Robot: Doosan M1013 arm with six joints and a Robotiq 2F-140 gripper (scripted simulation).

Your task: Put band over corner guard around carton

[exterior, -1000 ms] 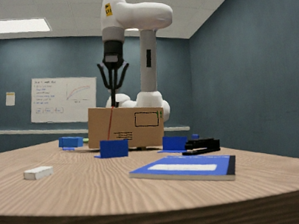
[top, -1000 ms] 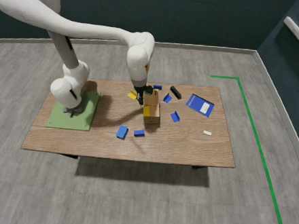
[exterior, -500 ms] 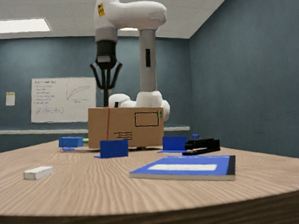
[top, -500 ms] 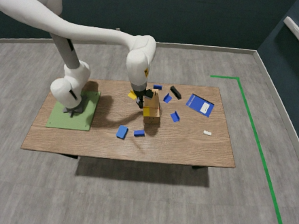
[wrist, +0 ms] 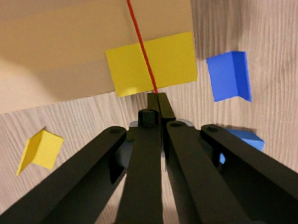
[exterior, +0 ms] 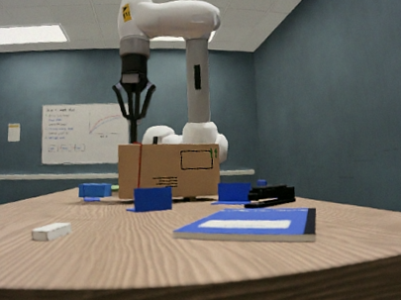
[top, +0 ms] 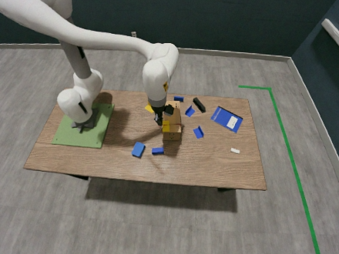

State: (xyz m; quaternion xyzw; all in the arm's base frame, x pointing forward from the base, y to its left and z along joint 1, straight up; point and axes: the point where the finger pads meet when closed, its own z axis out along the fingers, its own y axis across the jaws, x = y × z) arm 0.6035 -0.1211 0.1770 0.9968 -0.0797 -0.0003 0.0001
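Now: hand 70 mm short of the brown carton, 80 mm to the right of it and 110 mm above it. The rest, counted from my hand: white eraser (530 mm ahead, 110 mm to the right, 180 mm below).
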